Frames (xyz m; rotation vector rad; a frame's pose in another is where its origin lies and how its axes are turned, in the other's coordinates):
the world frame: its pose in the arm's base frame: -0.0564 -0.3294 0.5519 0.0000 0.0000 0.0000
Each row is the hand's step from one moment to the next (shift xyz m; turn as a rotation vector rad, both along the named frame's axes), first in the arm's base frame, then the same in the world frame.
Working: the arm's base frame: its pose in the world frame: 0.0564 0.3294 -0.5519 0.0000 0.0000 0.0000

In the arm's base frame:
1: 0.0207 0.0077 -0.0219 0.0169 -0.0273 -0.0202
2: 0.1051 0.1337 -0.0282 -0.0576 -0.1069 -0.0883
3: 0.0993 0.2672 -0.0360 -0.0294 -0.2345 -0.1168
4: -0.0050 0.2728 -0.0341 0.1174 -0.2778 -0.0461
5: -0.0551 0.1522 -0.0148 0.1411 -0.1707 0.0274
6: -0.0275 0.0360 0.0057 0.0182 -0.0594 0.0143
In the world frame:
1: 0.0207 0.0077 -0.0219 0.0169 -0.0273 -0.0202
2: 0.1051 0.1337 -0.0282 -0.0576 -0.1069 -0.0883
3: 0.0993 0.2672 -0.0360 -0.0294 -0.2345 -0.1168
4: -0.0050 0.2728 -0.0341 0.1174 -0.2778 -0.0461
5: -0.0551 0.1522 -0.0148 0.1411 -0.1707 0.0274
6: -0.0275 0.0360 0.0057 0.0182 -0.0594 0.0143

